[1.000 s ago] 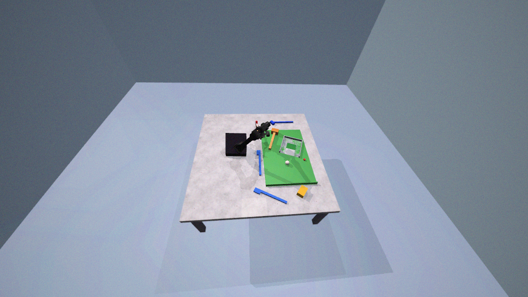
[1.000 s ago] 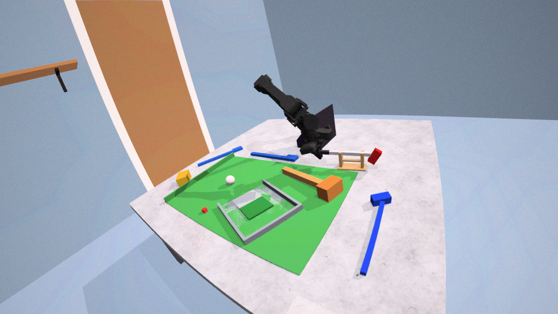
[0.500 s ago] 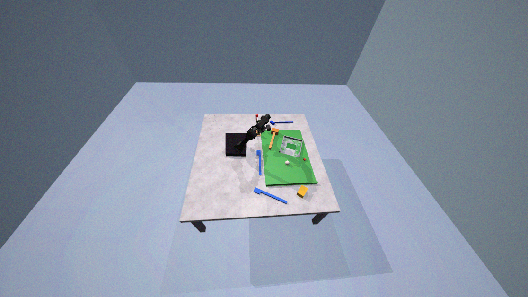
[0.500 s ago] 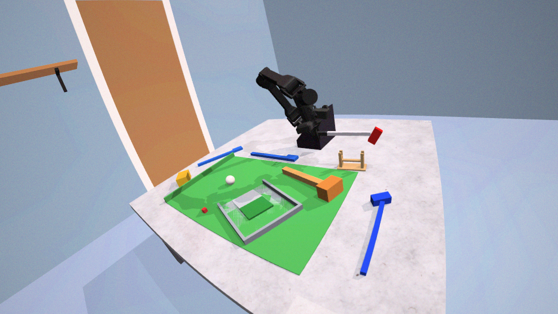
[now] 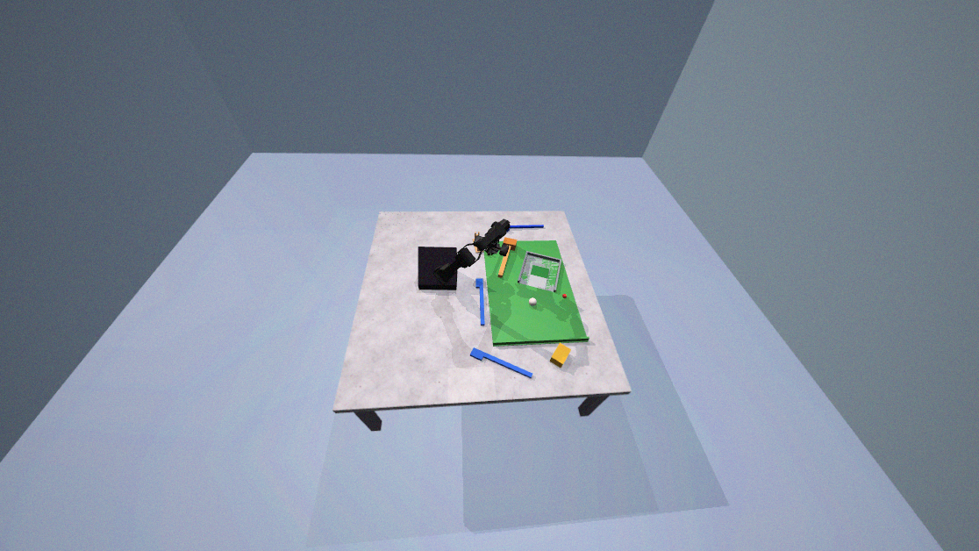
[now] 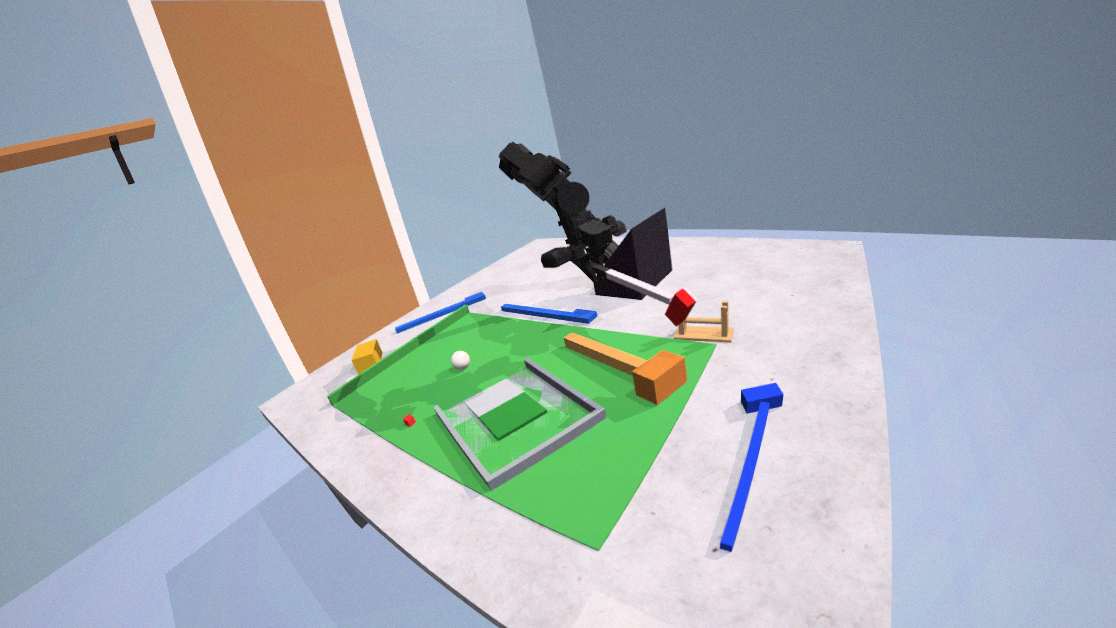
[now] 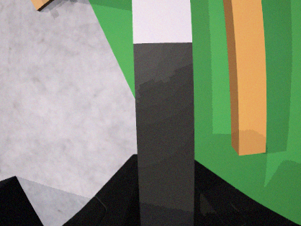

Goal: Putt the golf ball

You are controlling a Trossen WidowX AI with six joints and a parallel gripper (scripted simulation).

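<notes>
The red putter is 110 mm to the left of my gripper tip, 30 mm ahead of it and 20 mm above it. The rest, counted from my gripper tip: grey walled frame (300 mm ahead, 130 mm below, 10 mm to the left); white golf ball (240 mm to the right, 240 mm ahead, 110 mm below); wooden gate (200 mm to the left, 100 mm below, 70 mm behind).
</notes>
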